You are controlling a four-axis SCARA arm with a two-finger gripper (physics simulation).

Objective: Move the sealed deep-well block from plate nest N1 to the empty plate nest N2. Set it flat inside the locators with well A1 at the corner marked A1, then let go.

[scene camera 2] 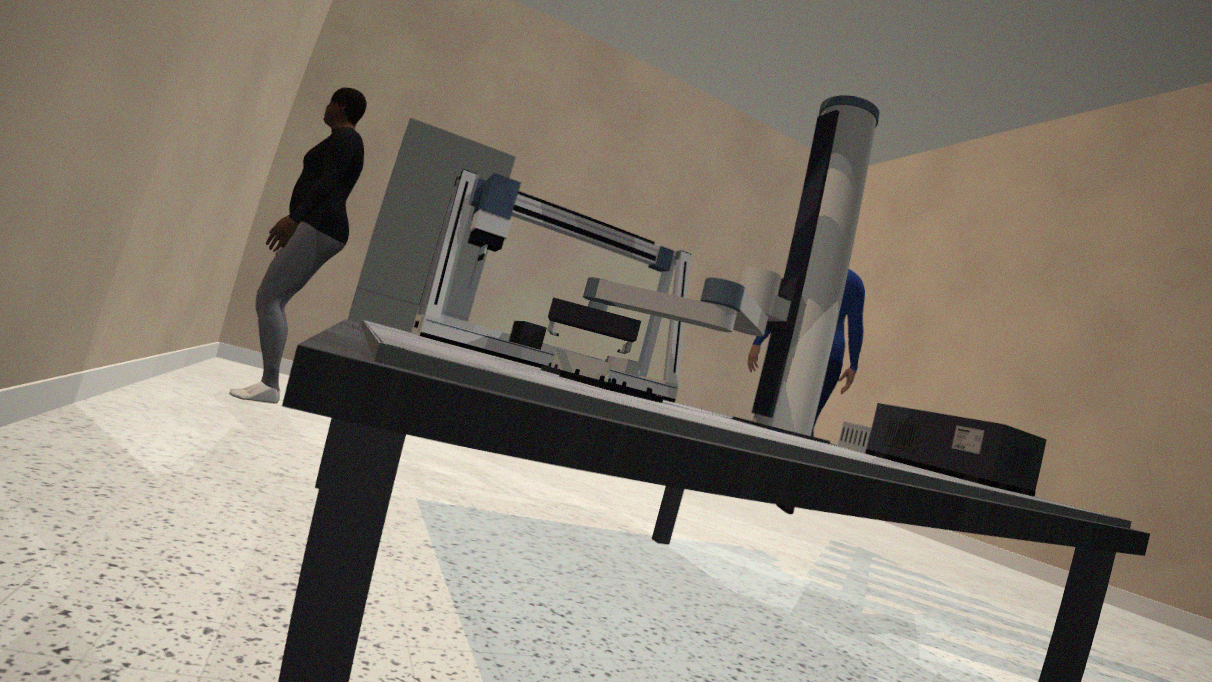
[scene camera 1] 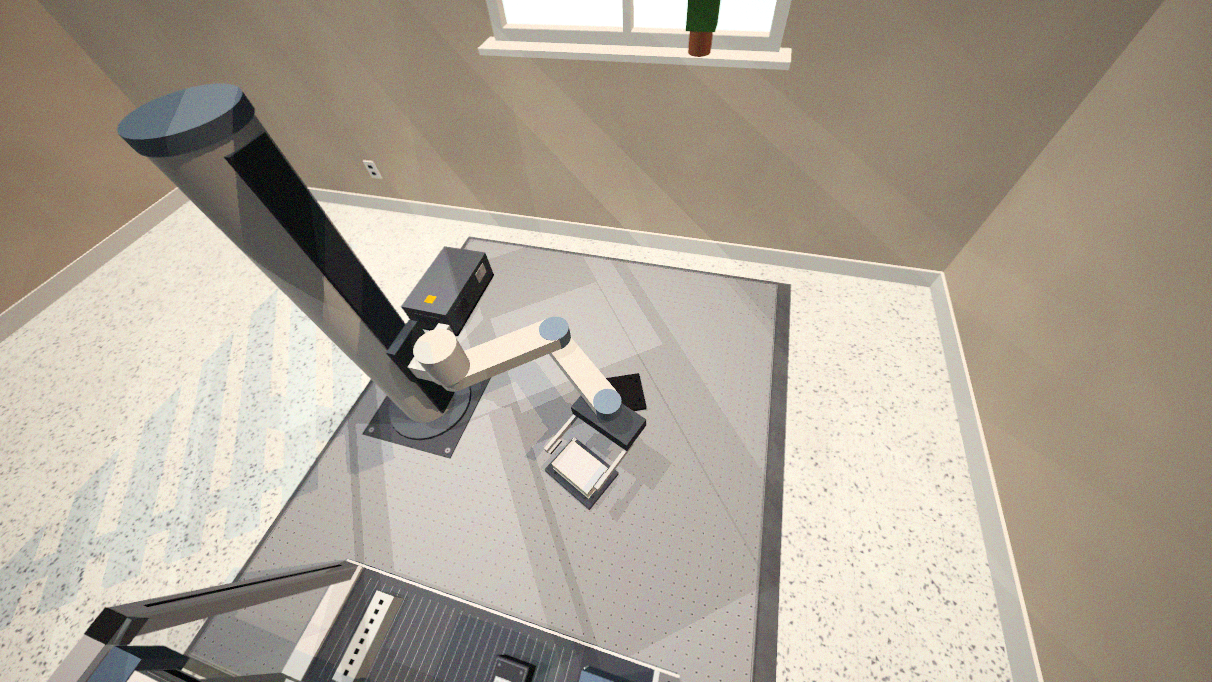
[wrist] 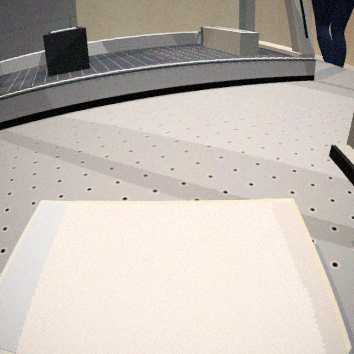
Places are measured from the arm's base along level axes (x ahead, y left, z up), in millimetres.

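Pixels of known places: gripper, fingertip midpoint: point(scene camera 2: 588, 340) point(scene camera 1: 570, 469) point(wrist: 150, 132); arm's base, link origin: point(scene camera 1: 432, 403).
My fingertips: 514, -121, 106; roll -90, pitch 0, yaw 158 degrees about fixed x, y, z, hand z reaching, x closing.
Note:
Ahead of a thing's pixels: the offset from my fingertips to its top centre, as dx, dy, dz. "spot": to the spot under its first point.
The sealed deep-well block {+10, +27, -40} point(scene camera 1: 579, 465) point(scene camera 2: 581, 364) point(wrist: 170, 280), pale with a flat top, sits in a dark plate nest {spot: +42, -44, -82} point(scene camera 1: 584, 500). It looks level, but its seating inside the locators is too small to judge. My gripper point(scene camera 1: 578, 464) point(scene camera 2: 590, 341) is open and empty, with its fingertips above the block in the second scene view and its fingers spread towards opposite sides. Another dark plate nest {+42, +277, -72} point(scene camera 1: 629, 392) shows partly behind the gripper body, with no block visible on it. The nest labels and the A1 corner mark cannot be read.
The arm's tall column point(scene camera 1: 322, 271) point(scene camera 2: 826, 271) stands on the table beside a dark controller box point(scene camera 1: 449, 286) point(scene camera 2: 953, 447). A gantry machine point(scene camera 2: 584, 224) stands on the table's far side in the second scene view, with a black box {spot: +31, -394, -6} point(scene camera 2: 528, 333) point(wrist: 66, 51) on its deck.

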